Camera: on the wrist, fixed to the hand. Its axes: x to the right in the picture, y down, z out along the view.
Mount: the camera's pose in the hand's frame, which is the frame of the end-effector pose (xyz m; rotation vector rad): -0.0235 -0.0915 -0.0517 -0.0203 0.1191 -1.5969
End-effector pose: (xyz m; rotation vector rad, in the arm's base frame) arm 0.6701 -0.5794 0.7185 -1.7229 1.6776 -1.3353
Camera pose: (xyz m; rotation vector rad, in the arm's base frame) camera 0.6822 -0.5216 0.8085 2.2743 0.0235 1.3605
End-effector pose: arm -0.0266 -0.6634 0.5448 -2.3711 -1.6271 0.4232
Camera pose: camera -0.0951 -0.6544 0.6274 -0.4868 -2.6785 -0.0878
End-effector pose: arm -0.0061 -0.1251 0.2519 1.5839 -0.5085 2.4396
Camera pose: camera -0.0092 -0.0202 0.2279 1.0143 0.5874 1.2000
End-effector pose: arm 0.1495 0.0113 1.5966 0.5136 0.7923 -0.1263
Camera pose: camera 0.0724 -0.0451 1.5469 -0.2495 1.1574 -1.5618
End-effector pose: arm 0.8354 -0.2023 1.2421 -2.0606 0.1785 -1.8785
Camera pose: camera 0.7692 -0.1181 1.2539 1.3304 1.1861 1.6032
